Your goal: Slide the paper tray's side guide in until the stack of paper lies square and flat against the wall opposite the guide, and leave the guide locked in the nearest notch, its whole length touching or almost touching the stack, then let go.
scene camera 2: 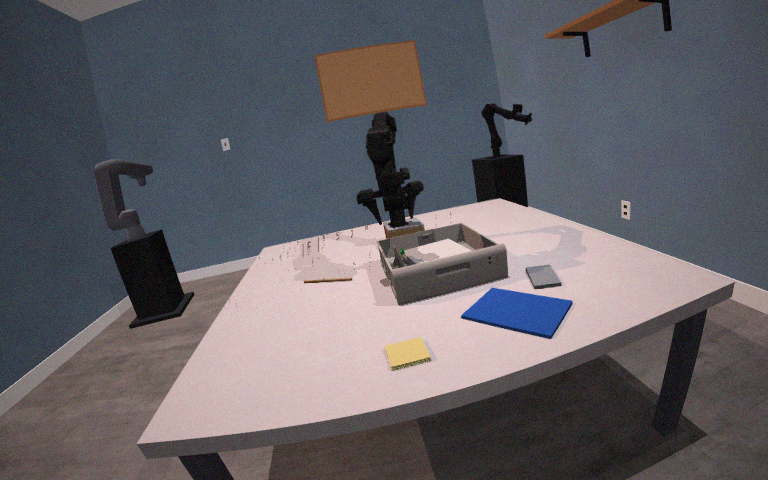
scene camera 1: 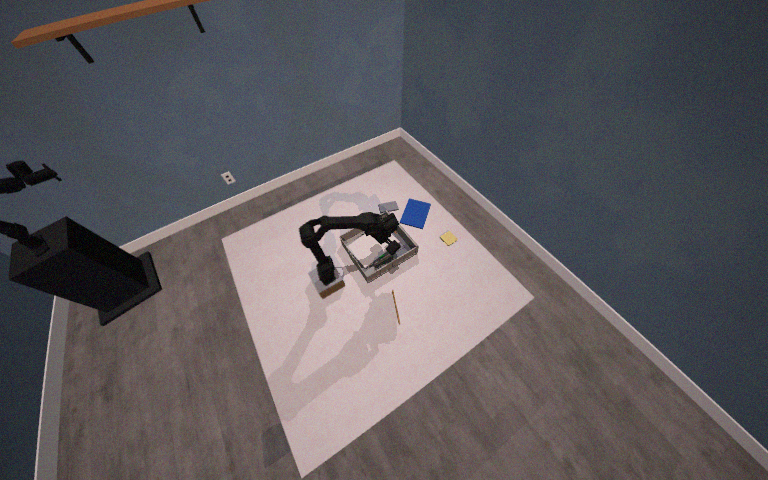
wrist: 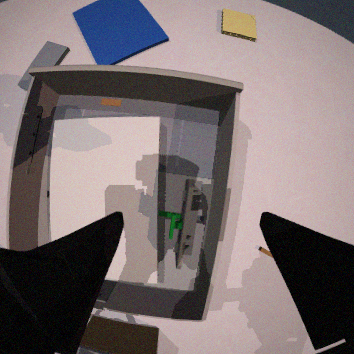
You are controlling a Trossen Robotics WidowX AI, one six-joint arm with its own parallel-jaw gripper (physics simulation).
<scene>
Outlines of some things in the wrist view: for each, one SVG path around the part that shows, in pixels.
My gripper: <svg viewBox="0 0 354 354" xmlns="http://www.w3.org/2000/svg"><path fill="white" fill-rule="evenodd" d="M262 212L259 227L296 305L313 348L316 350L343 338L345 340L338 345L315 354L354 354L354 245L314 231L271 212ZM121 211L114 211L71 233L30 250L18 251L0 247L0 354L54 354L54 352L59 354L76 354L95 300L119 243L123 229Z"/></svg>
A white paper stack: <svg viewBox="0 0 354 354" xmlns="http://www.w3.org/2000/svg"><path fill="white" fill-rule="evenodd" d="M54 120L49 176L51 241L114 211L121 211L123 229L104 279L157 283L160 117L123 116Z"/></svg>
A blue book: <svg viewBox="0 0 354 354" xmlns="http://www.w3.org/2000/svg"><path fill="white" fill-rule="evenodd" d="M72 12L96 64L116 64L141 51L168 41L166 33L139 0L96 0Z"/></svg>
A grey block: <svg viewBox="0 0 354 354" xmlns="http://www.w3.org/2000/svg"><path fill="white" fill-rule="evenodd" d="M68 46L47 40L17 85L27 90L32 77L28 73L29 68L59 65L70 50Z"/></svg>
</scene>
